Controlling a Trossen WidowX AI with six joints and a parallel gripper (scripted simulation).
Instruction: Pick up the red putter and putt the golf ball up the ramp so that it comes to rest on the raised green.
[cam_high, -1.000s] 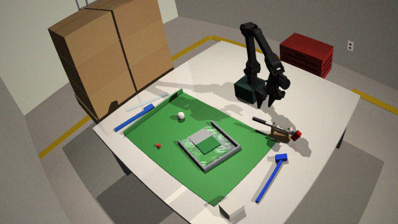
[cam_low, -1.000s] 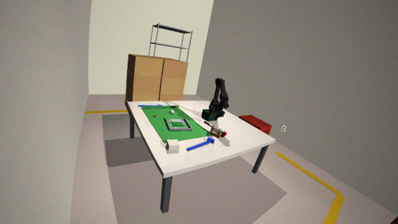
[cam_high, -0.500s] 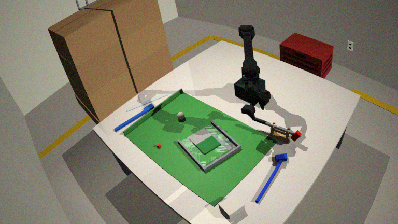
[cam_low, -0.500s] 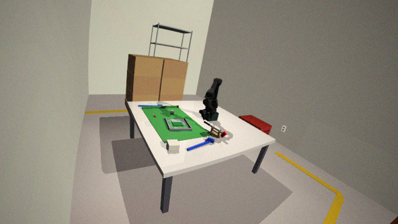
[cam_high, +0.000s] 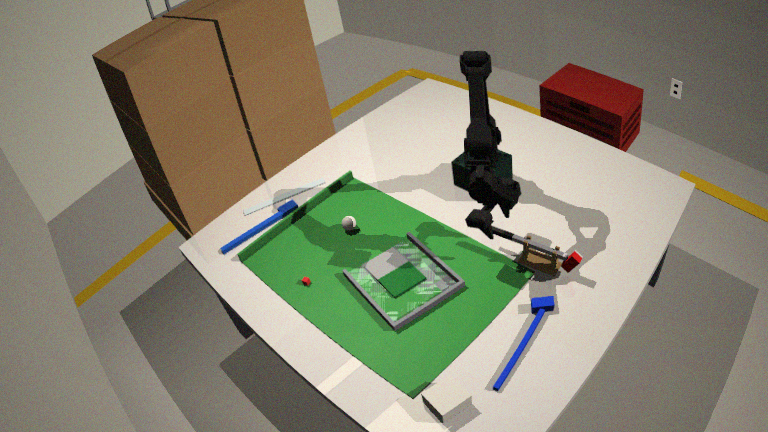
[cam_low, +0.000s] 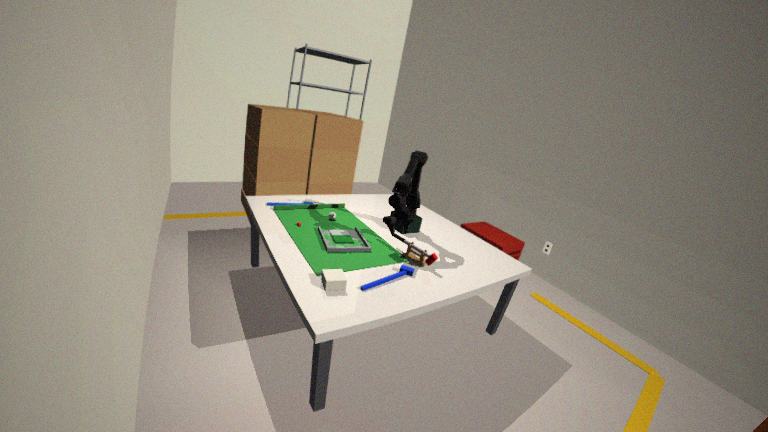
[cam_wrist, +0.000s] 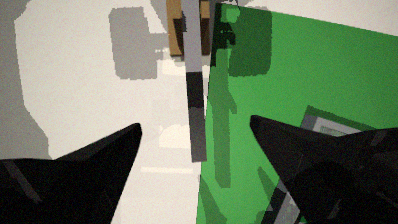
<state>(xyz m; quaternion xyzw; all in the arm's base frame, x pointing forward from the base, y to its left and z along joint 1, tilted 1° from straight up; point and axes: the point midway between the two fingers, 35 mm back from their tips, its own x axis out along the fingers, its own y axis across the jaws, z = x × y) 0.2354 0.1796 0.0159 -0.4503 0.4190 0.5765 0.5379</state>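
Now: the red putter 120 mm to the left of my gripper tip, 20 mm below it and 10 mm behind it. Round my gripper tip: wooden rack 130 mm to the left, 40 mm below, 10 mm behind; green mat 250 mm to the right, 240 mm ahead, 70 mm below; white golf ball 420 mm to the right, 160 mm ahead, 50 mm below.
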